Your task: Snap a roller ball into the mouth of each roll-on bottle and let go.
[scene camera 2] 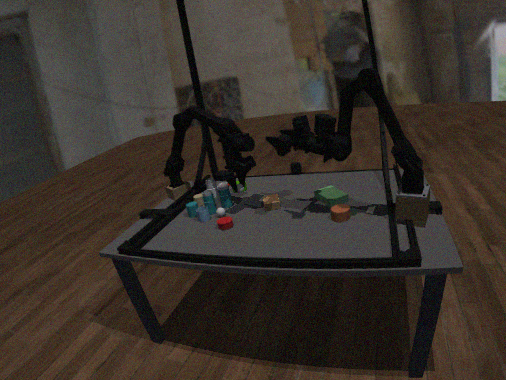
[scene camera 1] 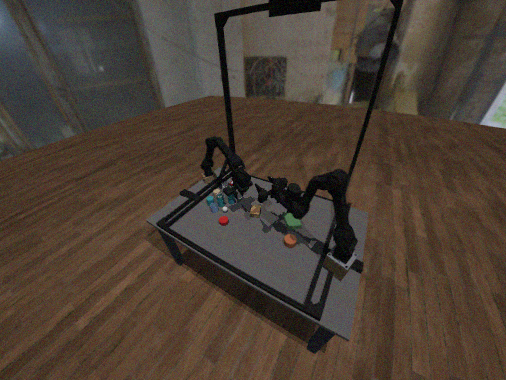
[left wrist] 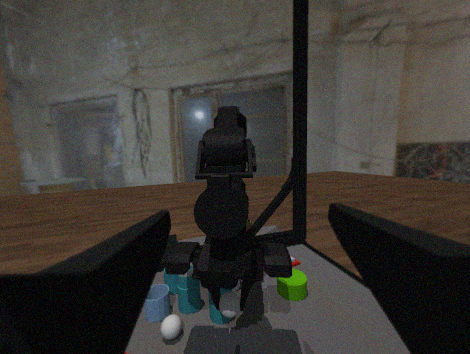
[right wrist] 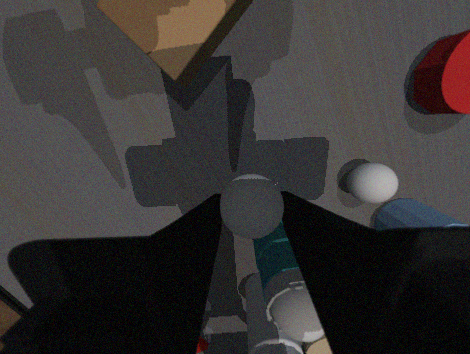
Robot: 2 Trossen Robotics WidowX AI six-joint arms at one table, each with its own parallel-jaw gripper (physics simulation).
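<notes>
My right gripper is shut on a roller ball, held above the table near a teal bottle. In the right wrist view a pale ball sits in a bottle mouth below the fingers. A second teal bottle stands beside the first; its mouth is hard to make out. A loose white ball lies by a blue cup. My left gripper is open and empty, high above the table.
A red disc lies near the loose ball. A wooden block, a green block and an orange cylinder lie further right. A lime cylinder stands behind the bottles.
</notes>
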